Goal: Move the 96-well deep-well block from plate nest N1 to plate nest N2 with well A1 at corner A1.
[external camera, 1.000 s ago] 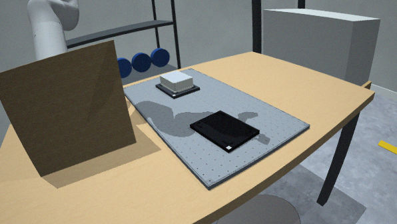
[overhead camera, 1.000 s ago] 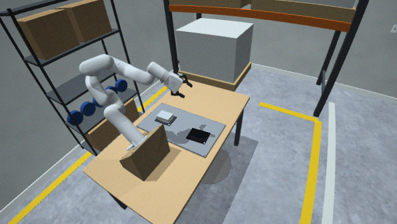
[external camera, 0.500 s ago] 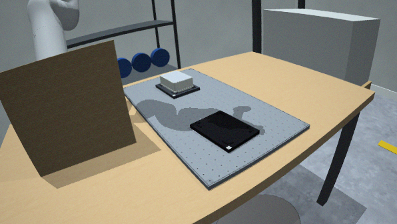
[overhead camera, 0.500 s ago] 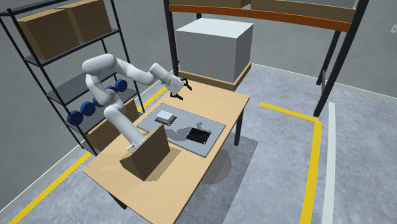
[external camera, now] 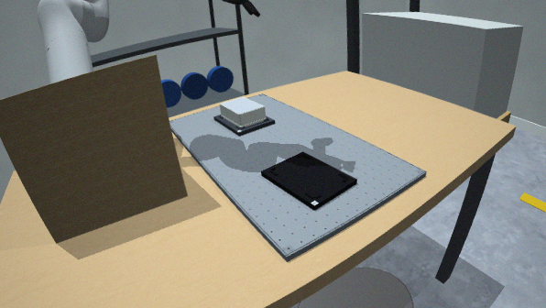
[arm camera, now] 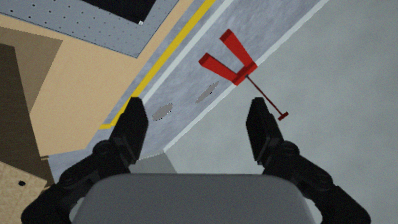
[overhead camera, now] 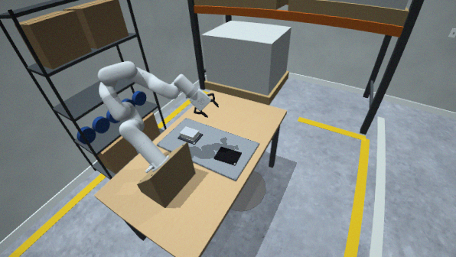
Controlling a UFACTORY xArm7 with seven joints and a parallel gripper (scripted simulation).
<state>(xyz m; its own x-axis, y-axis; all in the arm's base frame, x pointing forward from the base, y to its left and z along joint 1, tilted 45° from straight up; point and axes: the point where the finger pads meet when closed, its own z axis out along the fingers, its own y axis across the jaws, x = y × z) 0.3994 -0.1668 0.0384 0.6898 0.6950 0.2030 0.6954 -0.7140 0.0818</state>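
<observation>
Now: hand 330 mm above the white deep-well block, 270 mm to the right of it and 20 mm short of it. From my hand the other things lie so: black nest N2 (350 mm below, 100 mm to the right); then nest N1 (350 mm below, 270 mm to the left, 20 mm ahead); then small white corner mark (350 mm below, 180 mm to the right, 50 mm behind).
</observation>
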